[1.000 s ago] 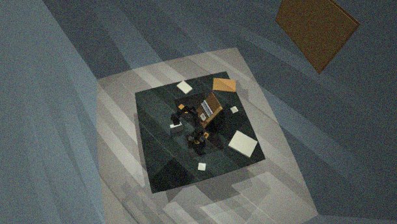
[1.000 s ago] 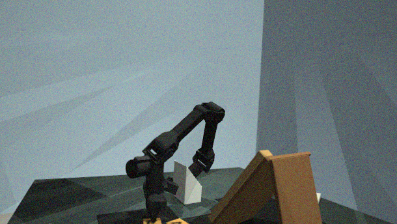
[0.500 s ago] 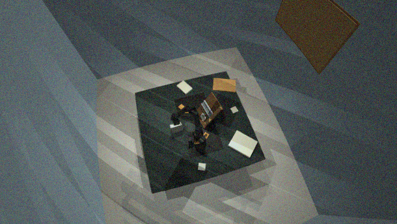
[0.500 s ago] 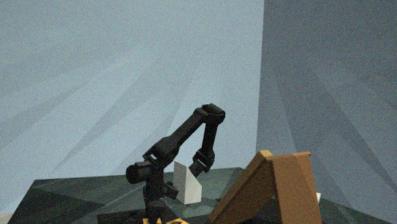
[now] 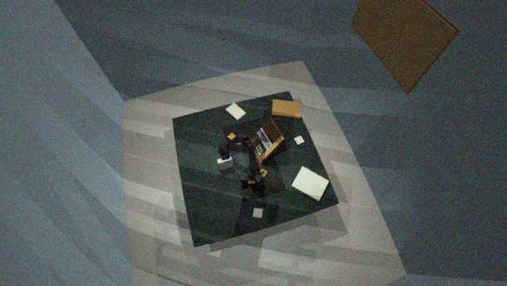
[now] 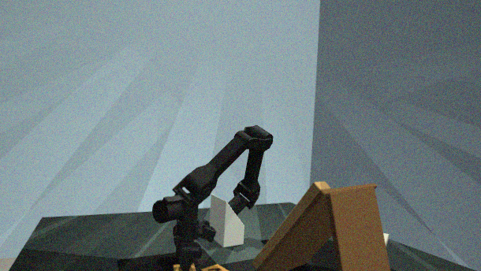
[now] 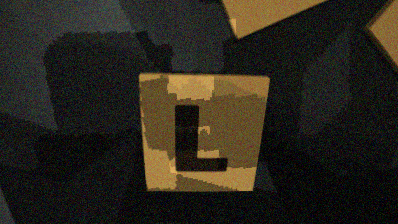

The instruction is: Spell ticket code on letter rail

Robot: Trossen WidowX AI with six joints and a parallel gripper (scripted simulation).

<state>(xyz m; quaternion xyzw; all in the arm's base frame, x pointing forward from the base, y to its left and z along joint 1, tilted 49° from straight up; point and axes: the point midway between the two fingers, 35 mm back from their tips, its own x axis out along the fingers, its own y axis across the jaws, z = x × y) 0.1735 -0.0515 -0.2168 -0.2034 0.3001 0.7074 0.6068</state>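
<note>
Now: gripper tip 80 mm to the right of the yellow letter tile and 30 mm short of it. Round my gripper tip: flat orange panel 700 mm to the left, 490 mm ahead; orange letter tile right at my gripper tip; white ticket 260 mm to the left, 120 mm ahead, 70 mm above.
</note>
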